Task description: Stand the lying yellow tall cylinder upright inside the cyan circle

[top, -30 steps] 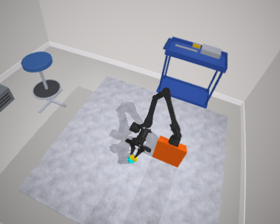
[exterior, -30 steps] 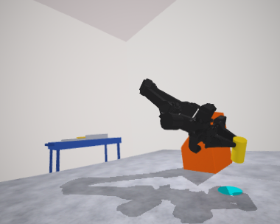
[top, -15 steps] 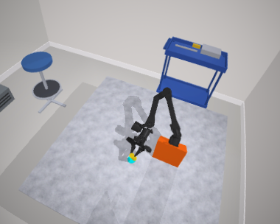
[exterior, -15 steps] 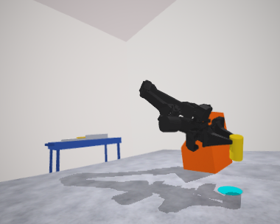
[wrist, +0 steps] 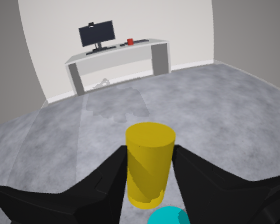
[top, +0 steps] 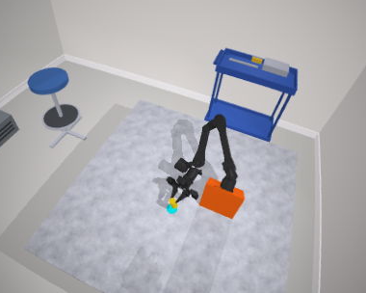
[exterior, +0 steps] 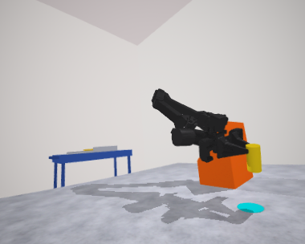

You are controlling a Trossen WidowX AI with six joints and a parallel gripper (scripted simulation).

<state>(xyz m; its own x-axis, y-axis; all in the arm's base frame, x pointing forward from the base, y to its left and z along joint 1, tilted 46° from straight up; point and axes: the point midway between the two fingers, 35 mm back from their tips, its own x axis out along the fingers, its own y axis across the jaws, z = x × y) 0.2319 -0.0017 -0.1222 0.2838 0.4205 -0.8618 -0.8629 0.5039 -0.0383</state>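
My gripper tip is now 30 mm to the left of the cyan circle and 140 mm above it. From my gripper tip the other things lie so: yellow tall cylinder (20 mm below).
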